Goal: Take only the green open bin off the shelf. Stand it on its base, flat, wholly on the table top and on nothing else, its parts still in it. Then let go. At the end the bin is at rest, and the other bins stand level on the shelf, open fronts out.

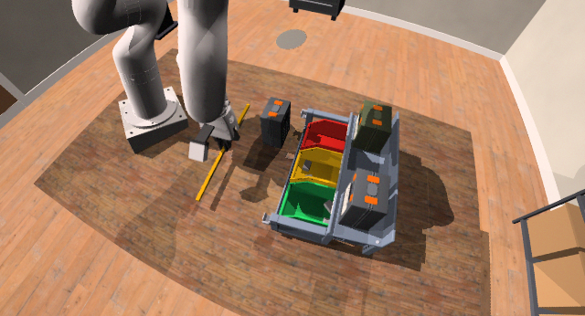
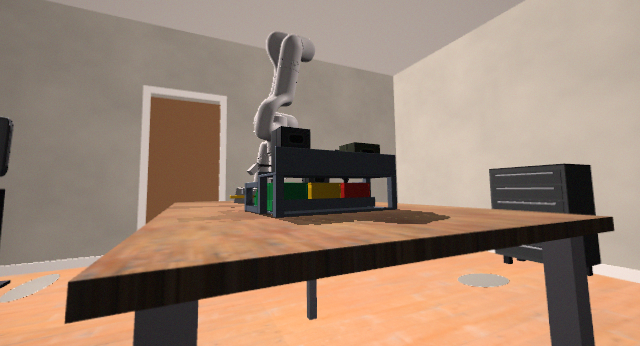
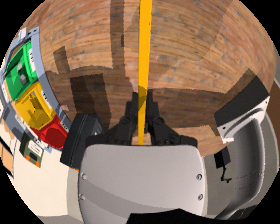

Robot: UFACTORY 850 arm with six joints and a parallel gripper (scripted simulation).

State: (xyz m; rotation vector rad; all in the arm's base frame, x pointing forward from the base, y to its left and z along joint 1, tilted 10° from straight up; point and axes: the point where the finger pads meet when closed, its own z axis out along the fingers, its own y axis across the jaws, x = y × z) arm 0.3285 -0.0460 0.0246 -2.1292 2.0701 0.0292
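Now: hand 31 cm short of the green bin, 10 cm to the left of it and 1 cm above it. Also, from my hand: yellow bar (2 cm below); then red bin (30 cm ahead, 12 cm to the left, 1 cm below); then yellow bin (31 cm ahead, 1 cm to the left, 1 cm below).
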